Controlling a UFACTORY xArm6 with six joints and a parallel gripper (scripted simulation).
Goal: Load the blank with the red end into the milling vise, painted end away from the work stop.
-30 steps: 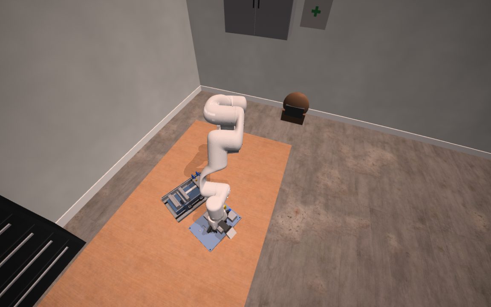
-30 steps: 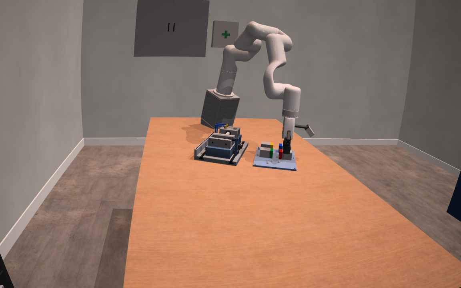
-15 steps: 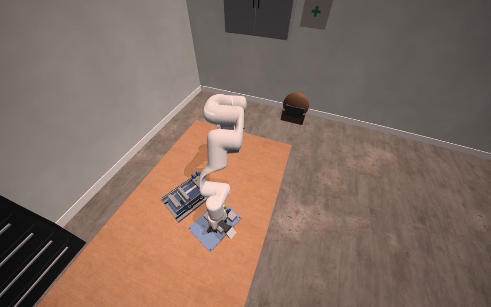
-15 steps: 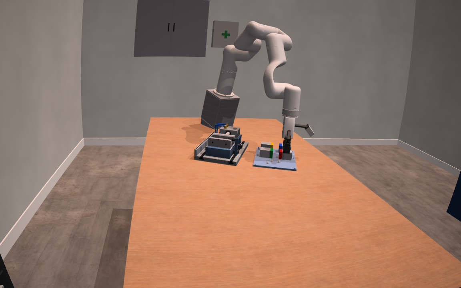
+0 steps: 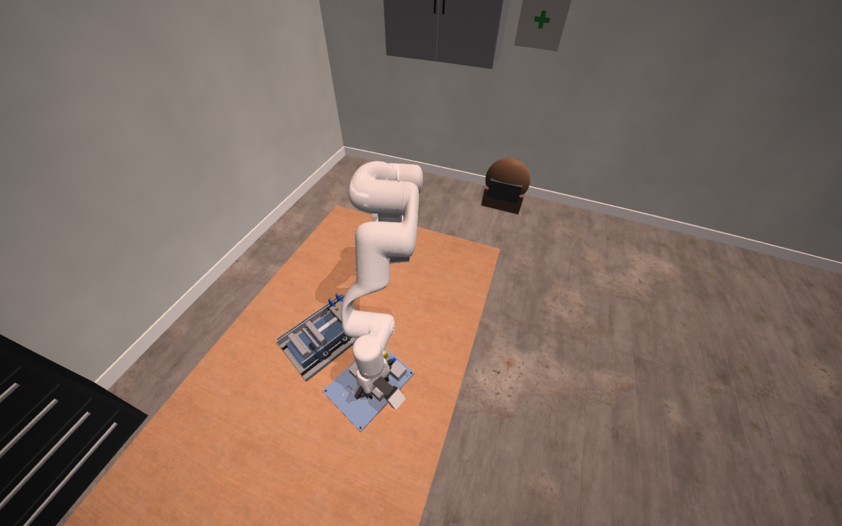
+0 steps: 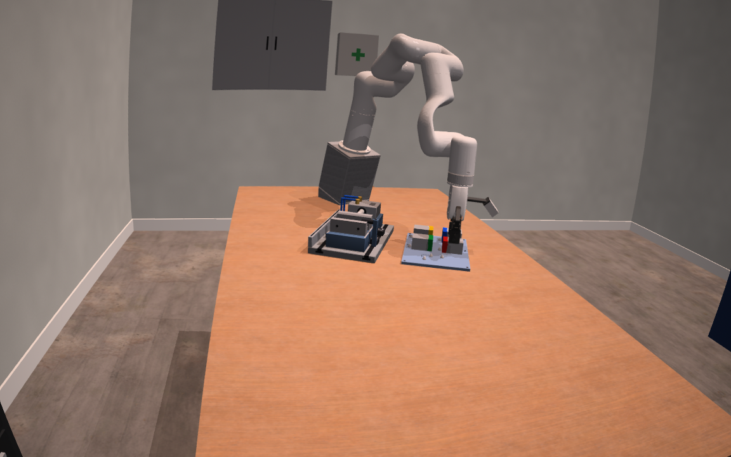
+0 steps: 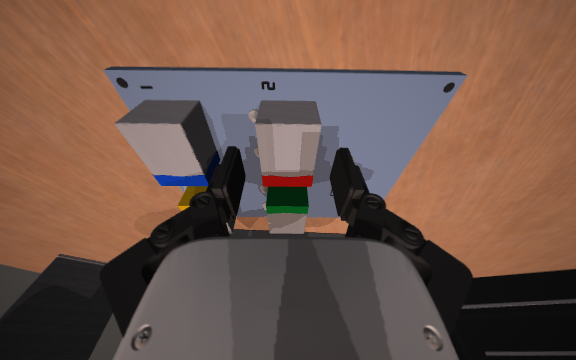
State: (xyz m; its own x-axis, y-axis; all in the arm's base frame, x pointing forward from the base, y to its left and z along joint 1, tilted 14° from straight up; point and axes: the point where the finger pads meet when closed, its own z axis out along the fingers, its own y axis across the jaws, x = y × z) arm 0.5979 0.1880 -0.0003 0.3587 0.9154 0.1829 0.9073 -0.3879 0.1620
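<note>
My hand is 30 mm above the red-ended blank. From my hand the other things lie so: blue-ended blank 80 mm behind, 30 mm to the left, 30 mm below; then green-ended blank 80 mm to the right, 30 mm below, 30 mm behind; then infeed plate 60 mm below, 40 mm to the right, 20 mm behind.
</note>
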